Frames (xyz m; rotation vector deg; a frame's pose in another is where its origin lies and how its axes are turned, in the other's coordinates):
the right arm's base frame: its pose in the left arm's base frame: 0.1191 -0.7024 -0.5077 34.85 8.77 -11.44
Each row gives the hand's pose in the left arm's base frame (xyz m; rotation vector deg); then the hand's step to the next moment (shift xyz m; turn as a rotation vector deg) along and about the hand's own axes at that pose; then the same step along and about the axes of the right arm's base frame.
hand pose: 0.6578 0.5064 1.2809 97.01 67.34 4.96
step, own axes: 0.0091 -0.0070 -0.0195 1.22 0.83 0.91
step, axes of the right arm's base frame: -0.0131 0.0134 -0.0127 1.66 0.41 -0.29
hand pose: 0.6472 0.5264 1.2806 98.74 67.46 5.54
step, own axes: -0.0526 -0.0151 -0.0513 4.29 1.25 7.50
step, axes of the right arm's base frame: -0.0702 0.0022 0.0263 8.14 -2.45 -2.00
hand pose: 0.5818 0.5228 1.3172 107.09 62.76 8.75
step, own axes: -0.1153 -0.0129 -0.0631 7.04 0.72 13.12
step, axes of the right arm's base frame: -0.1121 -0.0241 0.0656 13.29 -5.18 -4.33
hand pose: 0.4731 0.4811 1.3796 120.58 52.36 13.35
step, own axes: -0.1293 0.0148 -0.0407 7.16 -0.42 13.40
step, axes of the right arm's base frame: -0.1019 -0.0486 0.0765 13.07 -5.54 -5.43
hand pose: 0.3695 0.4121 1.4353 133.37 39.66 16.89
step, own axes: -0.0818 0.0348 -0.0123 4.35 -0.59 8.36
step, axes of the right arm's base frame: -0.0548 -0.0451 0.0549 7.96 -3.52 -3.67
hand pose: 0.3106 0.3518 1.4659 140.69 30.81 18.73
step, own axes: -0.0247 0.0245 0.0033 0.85 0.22 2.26
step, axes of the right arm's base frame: -0.0106 -0.0226 0.0245 2.00 -1.23 -0.60
